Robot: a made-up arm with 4 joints.
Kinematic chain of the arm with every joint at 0, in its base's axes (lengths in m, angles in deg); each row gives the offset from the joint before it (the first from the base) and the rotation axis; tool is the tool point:
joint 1: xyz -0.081 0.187 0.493 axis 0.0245 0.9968 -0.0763
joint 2: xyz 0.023 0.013 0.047 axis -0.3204 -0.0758 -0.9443
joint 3: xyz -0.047 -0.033 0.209 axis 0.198 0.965 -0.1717
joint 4: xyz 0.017 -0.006 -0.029 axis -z
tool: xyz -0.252 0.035 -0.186
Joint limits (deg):
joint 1: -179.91..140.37
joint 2: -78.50..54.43
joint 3: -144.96..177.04
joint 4: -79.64..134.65
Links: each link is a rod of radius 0.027 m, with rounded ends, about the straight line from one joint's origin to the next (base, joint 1, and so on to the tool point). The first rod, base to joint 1, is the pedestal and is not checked.
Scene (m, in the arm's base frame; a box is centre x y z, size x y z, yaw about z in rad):
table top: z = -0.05
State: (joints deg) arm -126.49 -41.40 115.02 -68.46
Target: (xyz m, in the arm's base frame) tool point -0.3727 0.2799 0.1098
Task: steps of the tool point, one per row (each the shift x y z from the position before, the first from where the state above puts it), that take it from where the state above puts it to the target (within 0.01 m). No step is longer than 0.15 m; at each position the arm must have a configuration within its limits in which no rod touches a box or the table.
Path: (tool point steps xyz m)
1: 0.0224 0.0391 -0.0675
2: 0.0074 0.0636 -0.0603
3: -0.0050 0.0839 -0.0447
4: -0.0122 0.0985 -0.0232
5: -0.0135 0.1063 0.0017
6: -0.0079 0.1071 0.0269

